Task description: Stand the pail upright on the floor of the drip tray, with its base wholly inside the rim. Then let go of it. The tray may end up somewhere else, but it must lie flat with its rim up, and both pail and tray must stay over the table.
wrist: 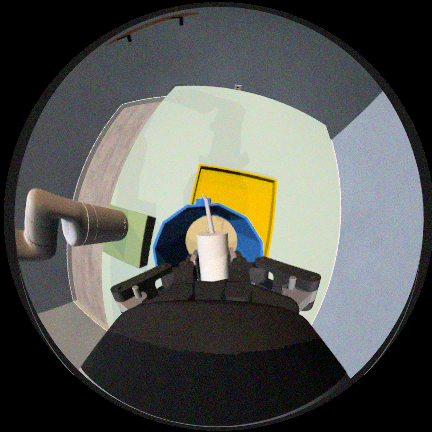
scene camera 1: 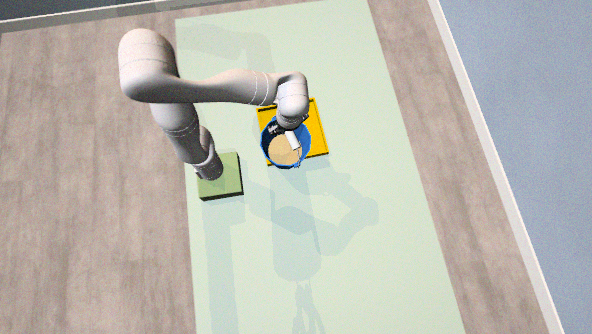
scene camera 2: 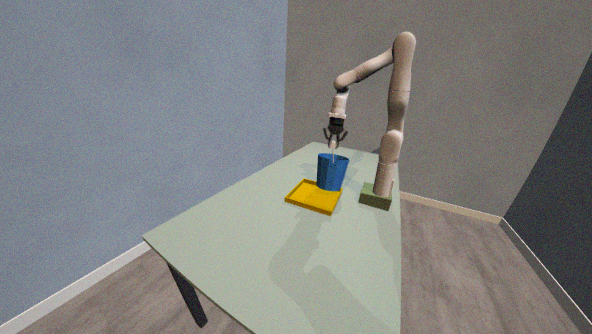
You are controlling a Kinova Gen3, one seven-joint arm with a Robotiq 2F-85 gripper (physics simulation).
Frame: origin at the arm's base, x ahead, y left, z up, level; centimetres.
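Seen in the pictures: gripper, fingertip midpoint: (wrist: 213,256) (scene camera 2: 332,148); arm's base, link origin: (wrist: 116,225) (scene camera 1: 211,168) (scene camera 2: 381,192).
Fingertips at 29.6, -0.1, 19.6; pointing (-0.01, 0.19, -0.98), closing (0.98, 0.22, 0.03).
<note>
Offsets run from my fingertips to a thing's top centre, as dx, dy, dz. Level surfaces: height alone.
The blue pail (scene camera 1: 304,136) (scene camera 2: 330,172) (wrist: 249,242) hangs about upright by its handle, with its tan inside bottom showing. My gripper (scene camera 1: 289,132) (scene camera 2: 333,142) (wrist: 213,256) is shut on the white handle grip {+0.5, -2.5, +3.9} (scene camera 1: 293,141) (scene camera 2: 332,145) (wrist: 212,245), above the pail's opening. The yellow drip tray {+4.1, +10.0, -23.4} (scene camera 1: 320,136) (scene camera 2: 311,200) (wrist: 250,194) lies flat, rim up. In scene camera 2 the pail's base overlaps the tray's back right part; in scene camera 1 the pail covers its lower left part. The frames do not show clearly whether the base touches the tray or is wholly inside the rim.
The pale green table {dz -26.2} (scene camera 1: 350,280) (scene camera 2: 225,235) (wrist: 295,150) bears the tray. The arm stands on a green block (scene camera 1: 231,167) (scene camera 2: 367,197) (wrist: 134,250) near one long table edge, to the left of the tray in scene camera 1. Arm shadows fall across the table.
</note>
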